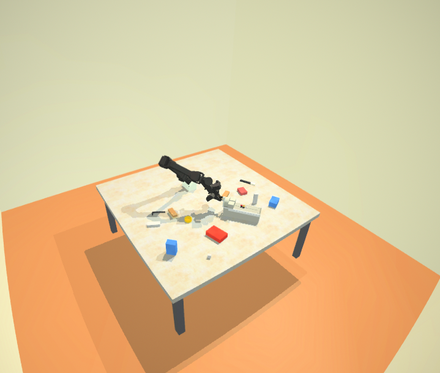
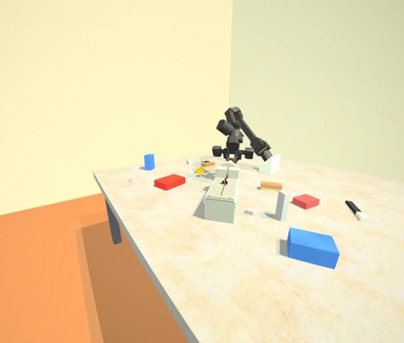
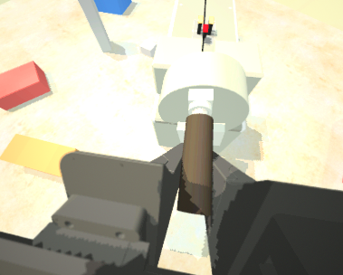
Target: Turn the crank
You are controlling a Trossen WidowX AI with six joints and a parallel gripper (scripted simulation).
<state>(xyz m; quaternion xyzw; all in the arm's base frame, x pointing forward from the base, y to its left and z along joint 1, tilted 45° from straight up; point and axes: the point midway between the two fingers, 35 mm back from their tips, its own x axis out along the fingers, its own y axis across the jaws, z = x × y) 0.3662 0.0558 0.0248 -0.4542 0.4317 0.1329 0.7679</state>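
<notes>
Now: the crank 20 mm above my gripper tip. Round my gripper tip: brown crank handle 30 mm above, 10 mm to the right, 10 mm behind; red pointer 120 mm ahead, 90 mm to the left, 10 mm below; yellow disc 260 mm to the right, 80 mm below, 30 mm behind.
</notes>
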